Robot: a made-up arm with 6 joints. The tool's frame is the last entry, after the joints. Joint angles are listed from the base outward. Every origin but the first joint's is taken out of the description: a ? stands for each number. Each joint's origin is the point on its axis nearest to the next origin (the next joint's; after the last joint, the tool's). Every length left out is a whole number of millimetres.
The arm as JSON. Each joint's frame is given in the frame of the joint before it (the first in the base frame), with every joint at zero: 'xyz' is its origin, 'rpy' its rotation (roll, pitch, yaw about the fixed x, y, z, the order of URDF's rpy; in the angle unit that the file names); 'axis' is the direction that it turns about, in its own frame. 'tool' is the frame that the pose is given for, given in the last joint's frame.
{
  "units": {
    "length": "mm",
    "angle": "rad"
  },
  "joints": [
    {
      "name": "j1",
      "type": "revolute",
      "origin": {
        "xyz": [
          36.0,
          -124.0,
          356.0
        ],
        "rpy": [
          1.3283,
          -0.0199,
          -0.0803
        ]
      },
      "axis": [
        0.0,
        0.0,
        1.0
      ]
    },
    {
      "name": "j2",
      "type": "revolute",
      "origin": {
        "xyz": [
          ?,
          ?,
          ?
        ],
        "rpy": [
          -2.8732,
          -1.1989,
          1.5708
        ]
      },
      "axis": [
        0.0,
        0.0,
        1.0
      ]
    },
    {
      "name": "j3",
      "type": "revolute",
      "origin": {
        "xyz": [
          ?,
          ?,
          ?
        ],
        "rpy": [
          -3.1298,
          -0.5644,
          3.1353
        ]
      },
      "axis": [
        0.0,
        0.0,
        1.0
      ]
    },
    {
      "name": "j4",
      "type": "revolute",
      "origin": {
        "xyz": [
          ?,
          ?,
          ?
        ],
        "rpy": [
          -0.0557,
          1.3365,
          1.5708
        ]
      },
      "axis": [
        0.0,
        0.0,
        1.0
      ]
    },
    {
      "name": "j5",
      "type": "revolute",
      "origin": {
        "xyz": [
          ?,
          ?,
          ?
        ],
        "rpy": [
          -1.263,
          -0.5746,
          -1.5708
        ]
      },
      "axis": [
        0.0,
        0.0,
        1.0
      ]
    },
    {
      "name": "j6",
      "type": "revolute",
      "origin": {
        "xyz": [
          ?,
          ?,
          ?
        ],
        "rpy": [
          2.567,
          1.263,
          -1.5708
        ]
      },
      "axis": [
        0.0,
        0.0,
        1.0
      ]
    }
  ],
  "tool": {
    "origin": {
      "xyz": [
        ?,
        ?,
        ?
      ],
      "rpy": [
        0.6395,
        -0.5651,
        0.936
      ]
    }
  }
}
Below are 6 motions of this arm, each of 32 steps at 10 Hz.
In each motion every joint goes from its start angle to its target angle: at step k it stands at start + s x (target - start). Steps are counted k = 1, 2, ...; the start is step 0. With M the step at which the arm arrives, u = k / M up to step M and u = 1 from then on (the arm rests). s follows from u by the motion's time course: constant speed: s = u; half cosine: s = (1 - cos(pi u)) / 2; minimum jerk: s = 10 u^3 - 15 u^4 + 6 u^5.
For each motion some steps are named. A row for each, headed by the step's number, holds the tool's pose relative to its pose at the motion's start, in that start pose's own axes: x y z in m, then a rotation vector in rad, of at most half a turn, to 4 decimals.
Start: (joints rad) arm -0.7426 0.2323 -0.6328 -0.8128 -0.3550 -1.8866
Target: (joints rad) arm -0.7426 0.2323 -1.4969 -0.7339 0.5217 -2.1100
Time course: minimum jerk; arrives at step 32
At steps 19, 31, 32:
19: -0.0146 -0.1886 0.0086 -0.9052 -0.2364 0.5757
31: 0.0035 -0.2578 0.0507 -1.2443 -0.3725 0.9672
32: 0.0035 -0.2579 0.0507 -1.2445 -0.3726 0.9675

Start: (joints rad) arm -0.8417 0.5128 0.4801 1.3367 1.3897 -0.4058
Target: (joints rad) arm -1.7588 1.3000 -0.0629 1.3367 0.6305 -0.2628
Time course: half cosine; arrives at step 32
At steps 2, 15, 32:
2: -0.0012 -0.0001 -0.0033 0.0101 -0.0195 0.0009
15: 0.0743 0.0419 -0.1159 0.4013 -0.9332 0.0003
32: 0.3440 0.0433 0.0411 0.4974 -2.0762 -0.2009

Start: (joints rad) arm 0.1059 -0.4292 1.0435 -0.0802 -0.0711 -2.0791
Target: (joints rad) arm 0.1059 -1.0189 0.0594 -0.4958 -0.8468 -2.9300
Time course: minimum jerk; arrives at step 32
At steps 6, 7, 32:
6: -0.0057 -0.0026 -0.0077 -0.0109 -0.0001 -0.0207
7: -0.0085 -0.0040 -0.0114 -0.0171 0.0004 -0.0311
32: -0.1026 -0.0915 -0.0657 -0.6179 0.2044 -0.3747

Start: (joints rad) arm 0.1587 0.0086 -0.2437 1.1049 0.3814 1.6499
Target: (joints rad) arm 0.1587 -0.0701 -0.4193 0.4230 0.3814 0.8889
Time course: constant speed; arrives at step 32
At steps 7, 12, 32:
7: -0.0061 0.0039 0.0005 -0.0336 0.0512 -0.0518
12: -0.0100 0.0064 0.0011 -0.0613 0.0875 -0.0842
32: -0.0222 0.0135 0.0039 -0.1964 0.2238 -0.1714

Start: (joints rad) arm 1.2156 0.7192 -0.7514 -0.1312 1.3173 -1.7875
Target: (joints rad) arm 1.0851 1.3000 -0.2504 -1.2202 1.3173 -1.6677
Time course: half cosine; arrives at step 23
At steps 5, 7, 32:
5: 0.0081 -0.0051 -0.0309 0.0641 -0.0658 0.0139
7: 0.0165 -0.0101 -0.0581 0.1195 -0.1271 0.0292
32: 0.1285 -0.0571 -0.2421 0.5015 -0.6902 0.2730

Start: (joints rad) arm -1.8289 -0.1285 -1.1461 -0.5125 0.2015 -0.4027
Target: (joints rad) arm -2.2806 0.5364 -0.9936 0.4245 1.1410 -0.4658
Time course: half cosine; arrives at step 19
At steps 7, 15, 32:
7: -0.0430 0.0076 0.0798 -0.5429 0.0708 -0.4485
15: -0.0284 0.0407 0.1325 -1.3816 0.2005 -1.5377
32: -0.0153 0.0296 0.1355 -1.4789 0.2143 -1.7609

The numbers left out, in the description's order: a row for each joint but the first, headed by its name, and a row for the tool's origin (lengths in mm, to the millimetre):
j2: 104.0 -320.0 0.0
j3: -121.0 37.0 0.0
j4: -281.0 -91.0 0.0
j5: 45.0 46.0 0.0
j6: 99.0 -114.0 0.0
tool: -22.0 -113.0 0.0

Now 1 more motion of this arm.
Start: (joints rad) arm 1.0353 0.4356 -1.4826 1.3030 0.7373 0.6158
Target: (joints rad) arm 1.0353 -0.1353 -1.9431 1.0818 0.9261 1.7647
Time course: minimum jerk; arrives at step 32
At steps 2, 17, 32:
2: -0.0001 -0.0002 0.0002 0.0014 0.0023 0.0022
17: 0.0032 -0.0304 0.0296 0.3697 0.5887 0.5330
32: 0.0189 -0.0285 0.0189 0.6749 1.0608 0.9071

